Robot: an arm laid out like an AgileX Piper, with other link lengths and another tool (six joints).
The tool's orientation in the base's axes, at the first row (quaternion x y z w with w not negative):
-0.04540 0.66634 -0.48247 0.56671
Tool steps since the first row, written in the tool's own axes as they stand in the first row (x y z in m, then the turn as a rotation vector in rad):
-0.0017 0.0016 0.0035 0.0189 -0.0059 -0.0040
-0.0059 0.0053 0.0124 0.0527 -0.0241 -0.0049
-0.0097 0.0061 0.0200 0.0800 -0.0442 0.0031
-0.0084 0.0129 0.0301 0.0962 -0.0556 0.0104
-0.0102 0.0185 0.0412 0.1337 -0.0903 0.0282
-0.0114 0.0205 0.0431 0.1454 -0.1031 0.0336
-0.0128 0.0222 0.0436 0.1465 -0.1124 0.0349
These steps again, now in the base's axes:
0.0042 -0.0002 0.0005 -0.0127 -0.0122 -0.0098
0.0146 -0.0009 0.0019 -0.0343 -0.0419 -0.0213
0.0224 -0.0027 0.0048 -0.0473 -0.0739 -0.0259
0.0333 -0.0059 0.0003 -0.0527 -0.0941 -0.0287
0.0455 -0.0084 -0.0011 -0.0687 -0.1458 -0.0294
0.0484 -0.0077 -0.0015 -0.0747 -0.1629 -0.0282
0.0502 -0.0062 -0.0016 -0.0786 -0.1692 -0.0224

